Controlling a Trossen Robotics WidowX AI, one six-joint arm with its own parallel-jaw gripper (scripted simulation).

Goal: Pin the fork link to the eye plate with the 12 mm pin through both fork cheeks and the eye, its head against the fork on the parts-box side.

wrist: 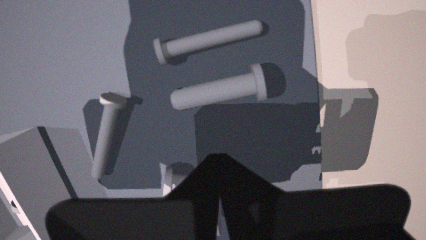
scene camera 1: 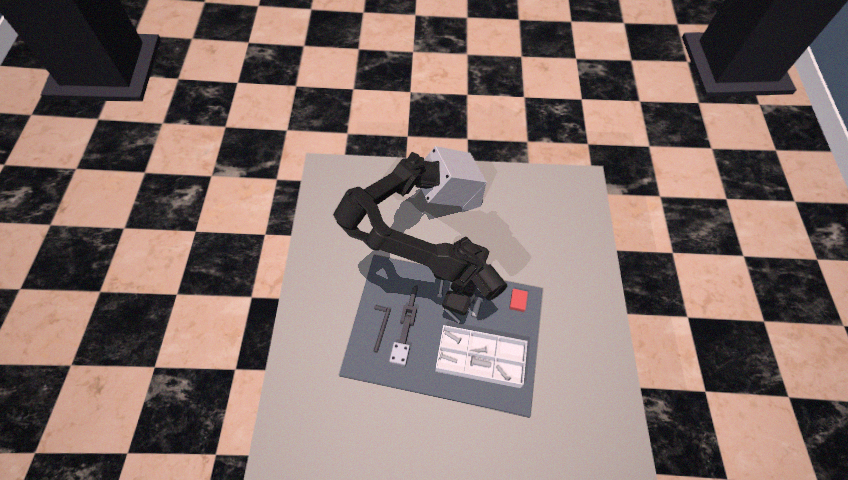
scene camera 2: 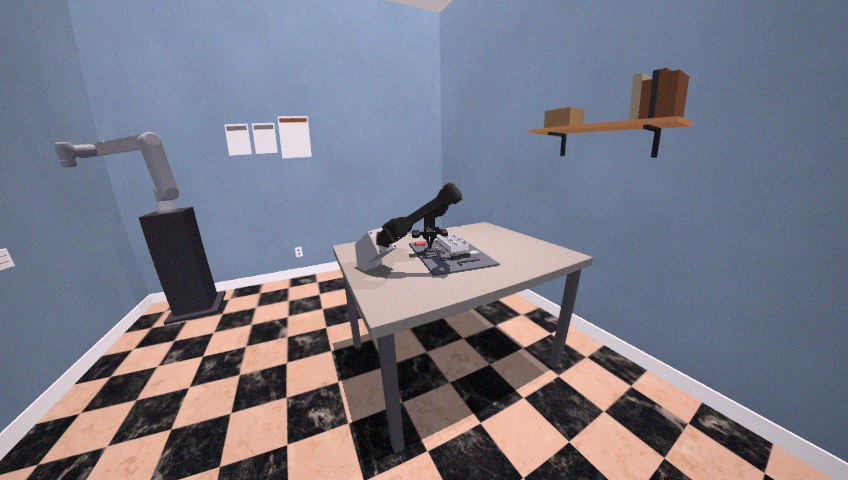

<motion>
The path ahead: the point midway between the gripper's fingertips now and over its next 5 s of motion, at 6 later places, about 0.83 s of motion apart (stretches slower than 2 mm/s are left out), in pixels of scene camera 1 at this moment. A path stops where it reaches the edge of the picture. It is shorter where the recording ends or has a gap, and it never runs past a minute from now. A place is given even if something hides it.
The gripper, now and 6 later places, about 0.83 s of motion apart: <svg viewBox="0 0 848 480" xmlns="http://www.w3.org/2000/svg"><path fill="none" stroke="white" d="M463 291L464 288L457 285L452 282L451 284L451 288L450 288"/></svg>
</motion>
